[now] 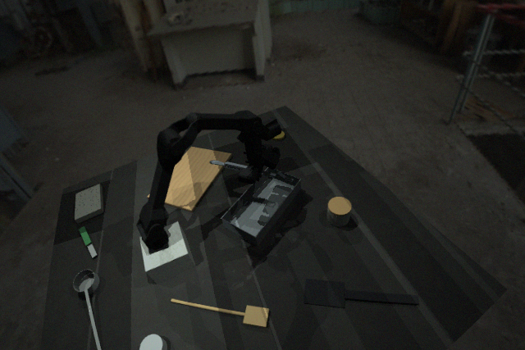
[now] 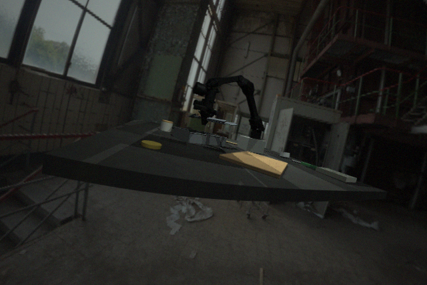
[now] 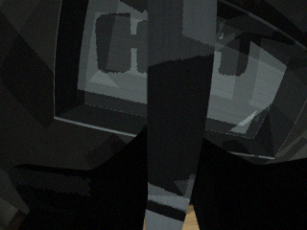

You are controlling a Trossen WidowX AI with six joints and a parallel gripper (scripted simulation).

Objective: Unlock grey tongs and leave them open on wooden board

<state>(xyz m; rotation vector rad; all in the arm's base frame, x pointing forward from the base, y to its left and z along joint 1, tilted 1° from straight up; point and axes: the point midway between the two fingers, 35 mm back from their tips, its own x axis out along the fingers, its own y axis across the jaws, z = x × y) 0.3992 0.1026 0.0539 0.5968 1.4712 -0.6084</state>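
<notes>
Now: gripper tip 24 cm past the wooden board, 27 cm to the right of it and 10 cm above it. Round my gripper tip: jar 21 cm ahead, 22 cm to the right, 7 cm below; then yellow disc 23 cm ahead, 34 cm to the left, 10 cm below; then roasting tin 1 cm behind, 5 cm to the right, 8 cm below.
</notes>
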